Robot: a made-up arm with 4 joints.
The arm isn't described. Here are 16 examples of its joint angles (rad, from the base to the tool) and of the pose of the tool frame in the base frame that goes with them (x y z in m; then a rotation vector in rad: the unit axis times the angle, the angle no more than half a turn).
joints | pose
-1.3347 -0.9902 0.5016 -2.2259 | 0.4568 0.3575 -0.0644 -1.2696 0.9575 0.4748
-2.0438 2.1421 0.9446 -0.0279 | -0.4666 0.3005 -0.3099 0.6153 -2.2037 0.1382
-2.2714 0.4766 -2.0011 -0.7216 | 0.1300 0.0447 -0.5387 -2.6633 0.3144 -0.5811
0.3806 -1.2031 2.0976 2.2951 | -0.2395 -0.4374 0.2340 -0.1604 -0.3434 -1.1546
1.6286 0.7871 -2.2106 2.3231 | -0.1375 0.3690 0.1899 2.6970 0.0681 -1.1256
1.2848 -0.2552 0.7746 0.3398 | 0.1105 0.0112 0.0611 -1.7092 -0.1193 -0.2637
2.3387 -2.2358 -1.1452 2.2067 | 0.2300 0.5065 0.4674 0.5415 -0.6696 2.1934
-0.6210 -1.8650 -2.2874 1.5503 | 0.0453 -0.4417 -0.0122 -1.2121 2.0643 -0.0776
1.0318 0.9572 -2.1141 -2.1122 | 0.0772 0.3550 0.6649 -0.9473 0.4931 0.8676
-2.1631 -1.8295 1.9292 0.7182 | 0.0736 0.3456 -0.1866 0.6639 1.8692 0.2183
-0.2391 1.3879 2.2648 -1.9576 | 0.2936 -0.1984 -0.3705 1.8496 1.3319 1.0336
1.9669 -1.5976 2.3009 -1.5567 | -0.3261 -0.2630 0.6050 0.3561 -1.3044 0.9420
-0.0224 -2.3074 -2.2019 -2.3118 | -0.1820 -0.3057 0.6741 -0.0447 0.1526 -2.3028
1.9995 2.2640 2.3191 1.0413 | -0.1405 0.0641 0.3752 1.3078 -0.9861 -2.6131
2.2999 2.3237 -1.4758 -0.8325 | -0.0878 0.5579 -0.0847 -0.7900 2.4620 0.2450
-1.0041 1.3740 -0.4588 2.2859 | -0.4452 0.0125 -0.1091 -2.0286 -1.3332 -1.1241
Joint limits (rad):
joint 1: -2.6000..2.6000
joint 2: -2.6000..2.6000
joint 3: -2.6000..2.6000
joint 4: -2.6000..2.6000
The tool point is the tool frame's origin. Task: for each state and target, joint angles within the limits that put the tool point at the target. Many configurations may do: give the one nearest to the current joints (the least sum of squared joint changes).
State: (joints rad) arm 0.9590 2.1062 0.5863 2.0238
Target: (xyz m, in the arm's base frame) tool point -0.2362 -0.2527 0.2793
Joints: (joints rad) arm 1.1159 1.8280 0.3188 1.6685
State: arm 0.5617 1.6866 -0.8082 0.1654
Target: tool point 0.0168 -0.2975 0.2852
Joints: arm -0.2224 1.4456 -1.5221 0.2399
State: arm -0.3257 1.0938 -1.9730 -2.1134
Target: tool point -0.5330 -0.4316 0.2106
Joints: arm -1.0941 1.2740 -1.1711 -2.6000
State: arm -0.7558 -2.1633 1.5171 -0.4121
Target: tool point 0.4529 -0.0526 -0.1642
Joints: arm -0.8011 -1.2451 0.9012 -0.3711
